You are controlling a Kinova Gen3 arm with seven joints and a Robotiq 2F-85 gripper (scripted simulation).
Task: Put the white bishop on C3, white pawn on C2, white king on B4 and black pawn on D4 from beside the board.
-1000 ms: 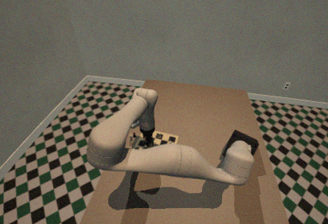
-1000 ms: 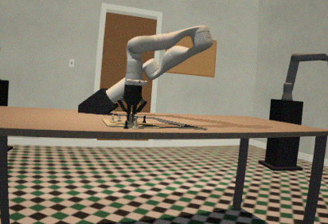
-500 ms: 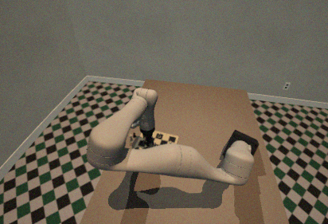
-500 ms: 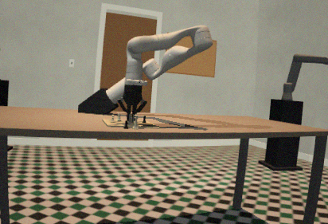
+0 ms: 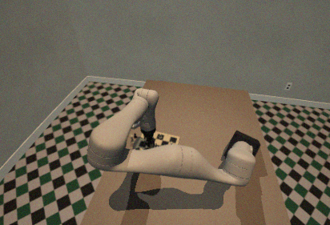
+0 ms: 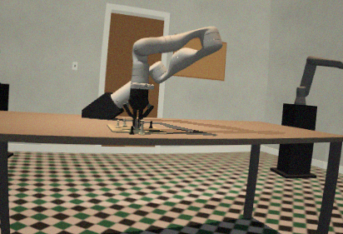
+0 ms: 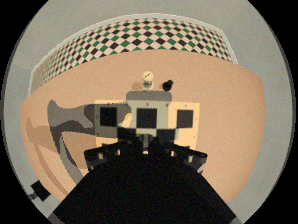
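The chessboard is 4 cm behind my hand, 1 cm to the right of it and 3 cm below it.
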